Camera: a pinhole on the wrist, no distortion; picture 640 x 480 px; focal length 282.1 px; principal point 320.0 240.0 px. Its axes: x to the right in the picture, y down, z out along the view. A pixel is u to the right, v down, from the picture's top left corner.
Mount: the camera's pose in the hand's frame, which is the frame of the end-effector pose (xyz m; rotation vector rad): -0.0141 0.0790 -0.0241 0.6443 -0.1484 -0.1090
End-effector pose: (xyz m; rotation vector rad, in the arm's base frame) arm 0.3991 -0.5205 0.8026 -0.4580 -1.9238 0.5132
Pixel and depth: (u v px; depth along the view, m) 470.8 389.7 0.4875
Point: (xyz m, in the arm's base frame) -0.1714 -0.5417 0.7582
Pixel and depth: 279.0 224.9 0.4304
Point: 0.1695 -0.7966 0.6813
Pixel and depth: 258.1 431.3 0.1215
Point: 0.3177 -0.5036 0.6748
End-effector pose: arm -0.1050 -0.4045 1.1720 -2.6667 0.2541 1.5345
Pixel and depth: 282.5 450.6 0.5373
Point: -0.7389 -0.3950 0.9877
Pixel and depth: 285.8 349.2 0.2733
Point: -0.3647 -0.3687 1.1206
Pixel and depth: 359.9 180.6 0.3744
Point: -0.2799 -0.1626 1.0752
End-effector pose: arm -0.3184 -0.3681 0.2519 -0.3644 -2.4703 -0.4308
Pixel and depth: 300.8 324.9 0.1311
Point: -0.3249 -0.3044 0.1549
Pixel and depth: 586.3 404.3 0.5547
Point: -1.0142 -0.1084 -0.0183
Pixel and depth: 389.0 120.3 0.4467
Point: -0.5624 -0.5998 0.0056
